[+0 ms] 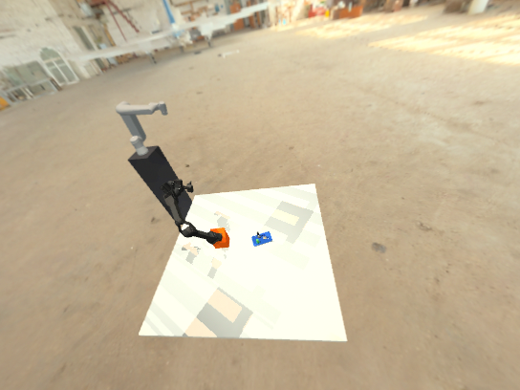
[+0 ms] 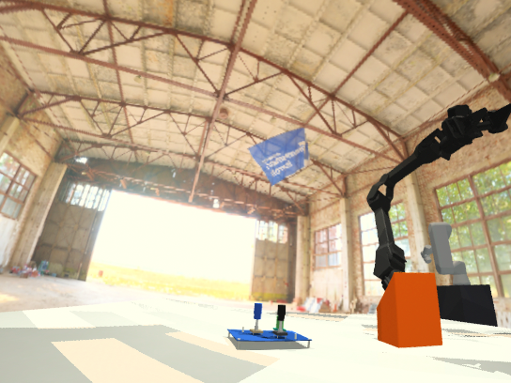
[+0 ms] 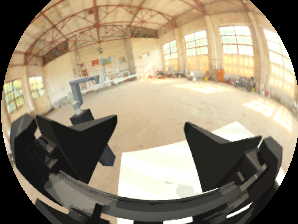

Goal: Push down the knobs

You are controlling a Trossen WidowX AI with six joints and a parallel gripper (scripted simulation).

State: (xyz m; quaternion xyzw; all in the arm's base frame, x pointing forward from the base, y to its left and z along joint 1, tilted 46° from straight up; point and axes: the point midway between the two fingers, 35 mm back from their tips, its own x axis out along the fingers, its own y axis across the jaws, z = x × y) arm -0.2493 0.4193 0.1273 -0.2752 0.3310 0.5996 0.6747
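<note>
My gripper tip is 51 cm short of the black knob, 46 cm above it and 17 cm to the left of it. From my gripper tip the other things lie so: blue knob (56 cm ahead, 46 cm below, 18 cm to the right).
</note>
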